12 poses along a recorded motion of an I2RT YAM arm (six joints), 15 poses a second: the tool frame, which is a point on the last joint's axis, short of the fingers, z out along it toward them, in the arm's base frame.
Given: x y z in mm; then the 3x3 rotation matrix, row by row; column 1 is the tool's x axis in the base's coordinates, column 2 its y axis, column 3 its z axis. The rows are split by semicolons.
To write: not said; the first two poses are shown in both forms.
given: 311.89 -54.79 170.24; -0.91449 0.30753 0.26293; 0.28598 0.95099 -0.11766; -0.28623 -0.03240 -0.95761
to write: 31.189 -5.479 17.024; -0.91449 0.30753 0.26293; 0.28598 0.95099 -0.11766; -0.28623 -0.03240 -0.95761
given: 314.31 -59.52 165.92; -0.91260 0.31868 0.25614; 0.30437 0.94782 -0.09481; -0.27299 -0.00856 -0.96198
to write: 31.431 -5.952 16.592; -0.91260 0.31868 0.25614; 0.30437 0.94782 -0.09481; -0.27299 -0.00856 -0.96198
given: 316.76 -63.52 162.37; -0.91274 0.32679 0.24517; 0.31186 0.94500 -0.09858; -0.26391 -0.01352 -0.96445
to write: 31.676 -6.352 16.237; -0.91274 0.32679 0.24517; 0.31186 0.94500 -0.09858; -0.26391 -0.01352 -0.96445
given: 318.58 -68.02 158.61; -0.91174 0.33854 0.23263; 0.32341 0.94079 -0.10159; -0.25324 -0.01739 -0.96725
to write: 31.858 -6.802 15.861; -0.91174 0.33854 0.23263; 0.32341 0.94079 -0.10159; -0.25324 -0.01739 -0.96725
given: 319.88 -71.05 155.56; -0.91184 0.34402 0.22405; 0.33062 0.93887 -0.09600; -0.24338 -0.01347 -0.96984
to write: 31.988 -7.105 15.556; -0.91184 0.34402 0.22405; 0.33062 0.93887 -0.09600; -0.24338 -0.01347 -0.96984
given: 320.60 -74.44 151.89; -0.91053 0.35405 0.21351; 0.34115 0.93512 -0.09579; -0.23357 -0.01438 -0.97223
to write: 32.060 -7.444 15.189; -0.91053 0.35405 0.21351; 0.34115 0.93512 -0.09579; -0.23357 -0.01438 -0.97223
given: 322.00 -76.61 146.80; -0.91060 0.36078 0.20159; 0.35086 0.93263 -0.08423; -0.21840 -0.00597 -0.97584
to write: 32.200 -7.661 14.680; -0.91060 0.36078 0.20159; 0.35086 0.93263 -0.08423; -0.21840 -0.00597 -0.97584
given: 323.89 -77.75 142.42; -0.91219 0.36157 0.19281; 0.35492 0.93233 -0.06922; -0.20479 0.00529 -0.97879
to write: 32.389 -7.775 14.242; -0.91219 0.36157 0.19281; 0.35492 0.93233 -0.06922; -0.20479 0.00529 -0.97879
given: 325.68 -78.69 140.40; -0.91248 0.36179 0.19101; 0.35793 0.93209 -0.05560; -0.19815 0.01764 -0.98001
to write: 32.568 -7.869 14.040; -0.91248 0.36179 0.19101; 0.35793 0.93209 -0.05560; -0.19815 0.01764 -0.98001
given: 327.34 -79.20 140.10; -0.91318 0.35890 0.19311; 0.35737 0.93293 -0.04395; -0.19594 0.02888 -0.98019
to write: 32.734 -7.920 14.010; -0.91318 0.35890 0.19311; 0.35737 0.93293 -0.04395; -0.19594 0.02888 -0.98019
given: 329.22 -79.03 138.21; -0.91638 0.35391 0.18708; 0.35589 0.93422 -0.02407; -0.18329 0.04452 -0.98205
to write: 32.922 -7.903 13.821; -0.91638 0.35391 0.18708; 0.35589 0.93422 -0.02407; -0.18329 0.04452 -0.98205
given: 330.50 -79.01 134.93; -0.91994 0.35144 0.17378; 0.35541 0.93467 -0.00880; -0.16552 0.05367 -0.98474
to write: 33.050 -7.901 13.493; -0.91994 0.35144 0.17378; 0.35541 0.93467 -0.00880; -0.16552 0.05367 -0.98474
